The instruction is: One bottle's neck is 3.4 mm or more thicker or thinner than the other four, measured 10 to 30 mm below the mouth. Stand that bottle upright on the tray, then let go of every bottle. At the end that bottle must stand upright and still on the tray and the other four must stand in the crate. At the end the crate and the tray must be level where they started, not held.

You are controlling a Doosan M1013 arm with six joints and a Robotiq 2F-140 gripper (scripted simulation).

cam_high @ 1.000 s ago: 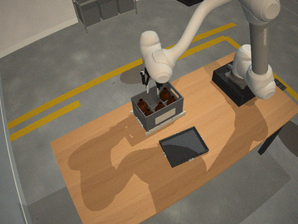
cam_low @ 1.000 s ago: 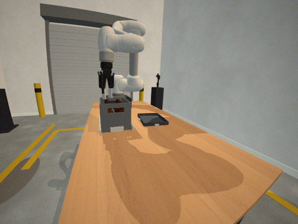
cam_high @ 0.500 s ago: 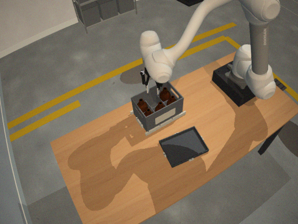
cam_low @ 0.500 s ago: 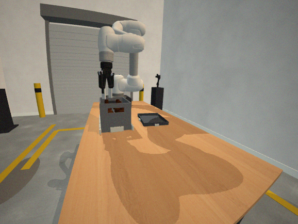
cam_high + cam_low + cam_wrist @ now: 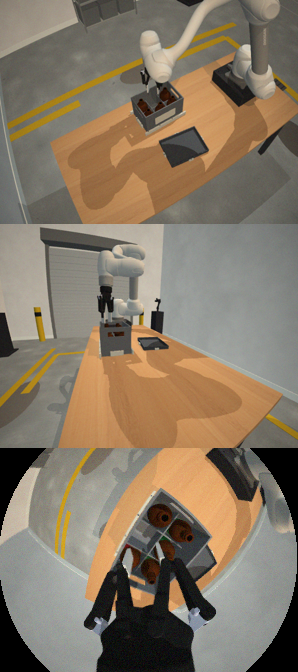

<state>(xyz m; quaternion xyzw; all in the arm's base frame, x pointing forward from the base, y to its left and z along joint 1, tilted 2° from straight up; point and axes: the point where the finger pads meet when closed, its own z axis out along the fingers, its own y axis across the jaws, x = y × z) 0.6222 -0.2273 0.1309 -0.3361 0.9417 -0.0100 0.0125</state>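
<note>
Now: the grey crate 4 cm to the left of my hand and 13 cm below it. Also, from my hand: dark tray 4 cm ahead, 34 cm to the left, 20 cm below; glass bottle 1 cm ahead, 8 cm to the left, 13 cm below.
</note>
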